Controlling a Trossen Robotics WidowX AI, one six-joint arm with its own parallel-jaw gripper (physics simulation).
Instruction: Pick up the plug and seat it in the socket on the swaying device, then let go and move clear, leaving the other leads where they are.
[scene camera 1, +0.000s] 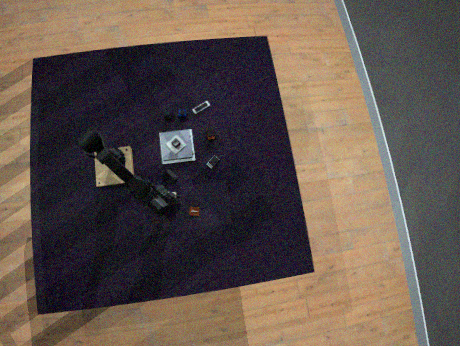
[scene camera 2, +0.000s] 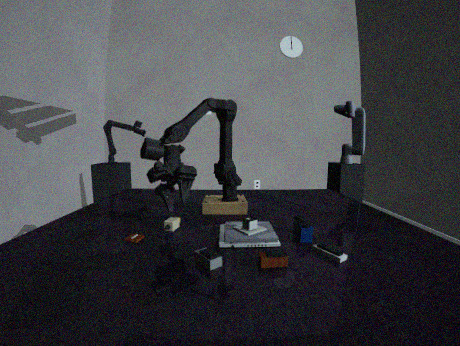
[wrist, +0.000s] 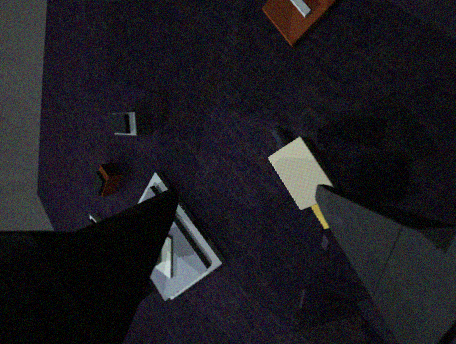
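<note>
The plug, a cream block (scene camera 1: 174, 194) (scene camera 2: 171, 224) (wrist: 300, 172) with a yellow prong, lies on the dark mat. In the wrist view it is beside the right fingertip, which covers a corner of it. My gripper (scene camera 2: 176, 205) (wrist: 245, 193) is open and empty, pointing down above the mat behind the plug in scene camera 2. The device (scene camera 1: 187, 136) (scene camera 2: 270, 235) (wrist: 192, 280) is a grey plate on a white base. Its socket, a small block (scene camera 1: 176, 143) (scene camera 2: 250, 224) on a white square, stands on top; the left finger hides the block in the wrist view.
An orange pad (scene camera 1: 194, 212) (scene camera 2: 135, 239) (wrist: 287, 25) lies near the plug. Around the device are a grey block (scene camera 1: 213, 161) (scene camera 2: 215, 262), an orange block (scene camera 1: 211, 137) (scene camera 2: 274, 260), a blue block (scene camera 1: 182, 115) (scene camera 2: 306, 235), a black block (scene camera 1: 169, 116) and a long white piece (scene camera 1: 201, 107) (scene camera 2: 342, 258).
</note>
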